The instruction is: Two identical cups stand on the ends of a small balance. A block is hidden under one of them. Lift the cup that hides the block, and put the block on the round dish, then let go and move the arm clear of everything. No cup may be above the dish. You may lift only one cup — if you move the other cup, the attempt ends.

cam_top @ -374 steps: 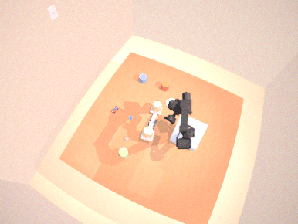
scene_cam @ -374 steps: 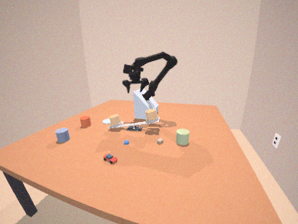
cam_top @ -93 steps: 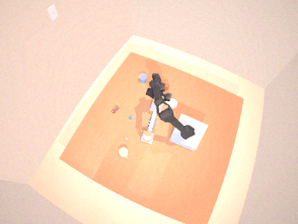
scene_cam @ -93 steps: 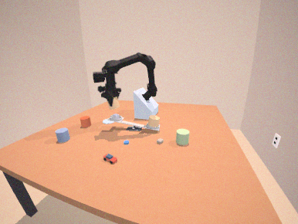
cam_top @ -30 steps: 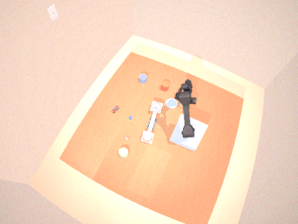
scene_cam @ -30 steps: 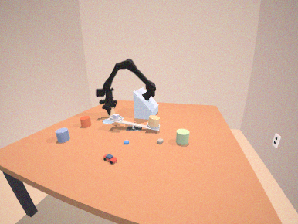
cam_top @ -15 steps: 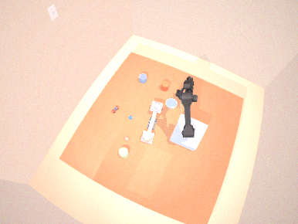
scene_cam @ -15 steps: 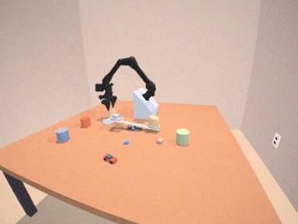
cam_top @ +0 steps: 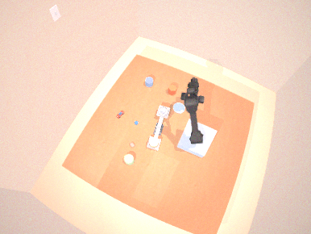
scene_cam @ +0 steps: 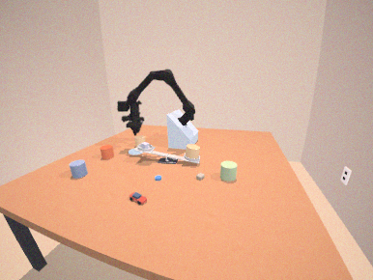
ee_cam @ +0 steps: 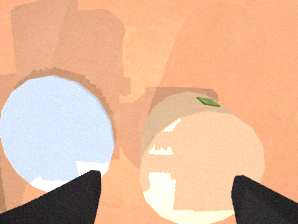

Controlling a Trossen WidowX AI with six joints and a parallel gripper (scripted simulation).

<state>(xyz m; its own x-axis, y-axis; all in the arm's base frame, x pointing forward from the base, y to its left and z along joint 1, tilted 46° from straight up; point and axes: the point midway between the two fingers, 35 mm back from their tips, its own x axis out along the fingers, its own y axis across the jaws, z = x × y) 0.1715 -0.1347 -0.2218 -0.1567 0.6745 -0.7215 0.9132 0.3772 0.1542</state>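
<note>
Right now the pale lavender block is 19 cm to the left of my gripper tip and 15 cm ahead of it. The rest, counted from my gripper tip: white round dish 9 cm below, 7 cm ahead, 5 cm to the left; balance 31 cm to the left, 11 cm ahead, 5 cm below; red cylinder 21 cm ahead, 5 cm below, 4 cm to the right.
</note>
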